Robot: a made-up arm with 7 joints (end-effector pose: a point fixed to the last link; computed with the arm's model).
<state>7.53 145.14 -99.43 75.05 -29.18 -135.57 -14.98</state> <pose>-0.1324 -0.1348 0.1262 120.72 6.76 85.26</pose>
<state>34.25 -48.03 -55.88 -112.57 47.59 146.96 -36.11</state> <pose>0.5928 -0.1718 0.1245 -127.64 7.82 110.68</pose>
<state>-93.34 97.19 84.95 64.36 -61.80 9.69 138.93</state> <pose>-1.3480 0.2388 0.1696 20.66 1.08 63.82</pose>
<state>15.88 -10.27 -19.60 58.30 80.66 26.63 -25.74</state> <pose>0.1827 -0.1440 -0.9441 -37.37 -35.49 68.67</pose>
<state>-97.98 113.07 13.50 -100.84 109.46 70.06 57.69</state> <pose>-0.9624 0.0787 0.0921 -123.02 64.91 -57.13</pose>
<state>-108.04 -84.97 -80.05 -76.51 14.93 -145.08 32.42</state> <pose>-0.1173 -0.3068 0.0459 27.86 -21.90 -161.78</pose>
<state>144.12 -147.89 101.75 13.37 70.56 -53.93 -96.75</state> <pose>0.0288 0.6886 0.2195 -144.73 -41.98 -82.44</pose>
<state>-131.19 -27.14 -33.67 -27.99 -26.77 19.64 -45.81</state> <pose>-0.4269 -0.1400 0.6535 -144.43 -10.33 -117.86</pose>
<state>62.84 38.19 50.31 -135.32 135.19 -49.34 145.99</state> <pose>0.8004 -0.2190 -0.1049 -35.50 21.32 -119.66</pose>
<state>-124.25 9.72 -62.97 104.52 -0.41 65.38 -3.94</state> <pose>-0.3796 0.3395 0.4087 32.96 -0.67 -71.35</pose>
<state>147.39 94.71 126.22 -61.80 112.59 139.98 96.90</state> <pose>0.1829 -0.0305 0.6744 -17.38 -56.13 -176.66</pose>
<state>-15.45 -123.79 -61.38 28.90 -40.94 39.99 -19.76</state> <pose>-0.0786 -0.0712 -0.1977 1.78 -34.86 -22.43</pose>
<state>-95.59 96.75 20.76 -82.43 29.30 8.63 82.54</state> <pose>-0.7056 0.0268 0.3942 173.21 11.22 -8.75</pose>
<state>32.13 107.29 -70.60 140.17 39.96 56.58 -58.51</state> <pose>0.3481 -0.0340 0.2481 -141.39 62.64 -1.52</pose>
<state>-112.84 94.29 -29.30 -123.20 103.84 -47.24 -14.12</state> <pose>-0.6870 0.1055 0.4477 153.95 29.97 -36.13</pose>
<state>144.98 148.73 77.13 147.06 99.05 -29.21 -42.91</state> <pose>0.0158 0.6236 0.9422 10.06 73.69 83.57</pose>
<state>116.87 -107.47 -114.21 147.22 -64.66 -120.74 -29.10</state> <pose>0.4410 -0.0374 0.8802 157.39 37.04 -57.79</pose>
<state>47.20 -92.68 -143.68 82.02 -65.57 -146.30 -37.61</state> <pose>0.3847 0.4365 -0.3959 -19.13 4.64 -104.21</pose>
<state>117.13 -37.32 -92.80 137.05 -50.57 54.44 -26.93</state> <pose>0.2961 0.0905 0.3864 -61.39 -10.08 -67.70</pose>
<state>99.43 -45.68 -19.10 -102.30 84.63 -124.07 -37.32</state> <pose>0.4276 -0.3724 0.4058 -127.47 -35.29 80.05</pose>
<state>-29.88 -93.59 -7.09 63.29 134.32 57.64 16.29</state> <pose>-0.0819 -0.6839 0.4248 112.28 14.78 -145.20</pose>
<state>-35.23 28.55 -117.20 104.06 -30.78 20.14 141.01</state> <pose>0.1750 0.0497 -0.0804 12.17 -49.56 -53.16</pose>
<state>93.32 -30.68 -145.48 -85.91 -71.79 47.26 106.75</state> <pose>0.0886 -0.1244 0.1591 -23.00 -44.53 161.02</pose>
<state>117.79 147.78 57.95 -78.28 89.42 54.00 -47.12</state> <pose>0.4679 0.1046 0.4132 5.38 48.53 123.70</pose>
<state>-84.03 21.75 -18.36 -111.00 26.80 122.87 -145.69</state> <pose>-0.4559 -0.0698 -0.1709 54.00 -11.51 -46.58</pose>
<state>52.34 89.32 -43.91 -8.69 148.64 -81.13 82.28</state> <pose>0.3648 0.2534 -0.1089 149.30 -5.55 133.22</pose>
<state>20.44 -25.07 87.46 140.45 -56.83 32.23 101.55</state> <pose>0.3650 -0.6411 0.0434 -29.77 53.12 -153.63</pose>
